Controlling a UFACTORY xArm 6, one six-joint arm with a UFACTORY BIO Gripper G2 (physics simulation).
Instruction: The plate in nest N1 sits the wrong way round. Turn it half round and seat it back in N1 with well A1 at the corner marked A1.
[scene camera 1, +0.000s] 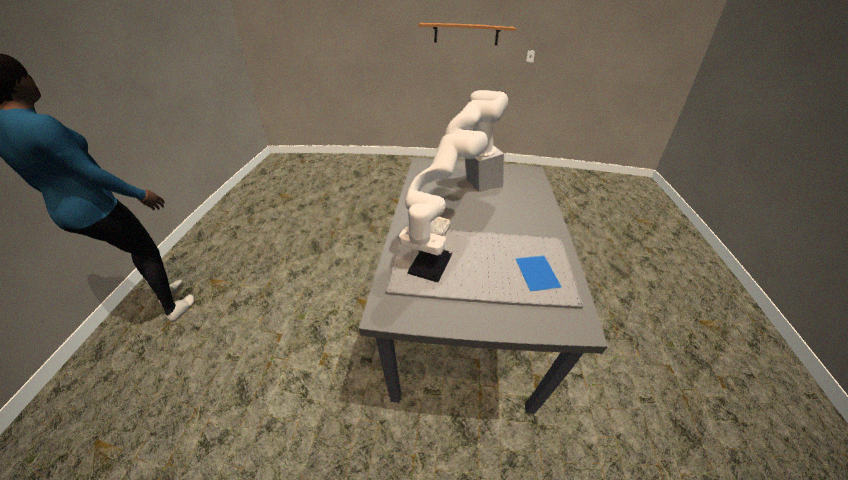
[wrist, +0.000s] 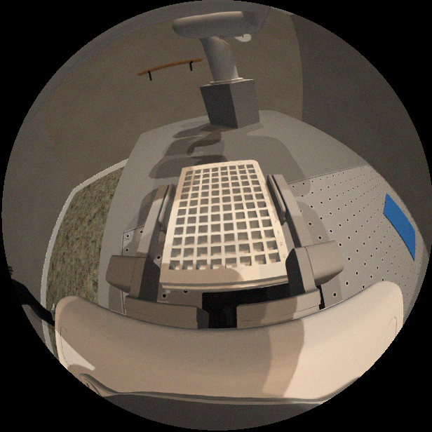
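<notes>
The pale plate has a grid of square wells. It is held level above the far left edge of the pegboard. My gripper is shut on the plate, with one finger on each long side. The fingers are hidden in the scene view. A black nest lies on the board, nearer the front than the plate and partly under my gripper's body; its label and corner mark cannot be read. Tiny marks show on the plate's right rim in the wrist view, too small to read.
The perforated pegboard lies on the grey table. A blue rectangle lies on its right part. My arm's grey base block stands at the far end. A person is left of the table.
</notes>
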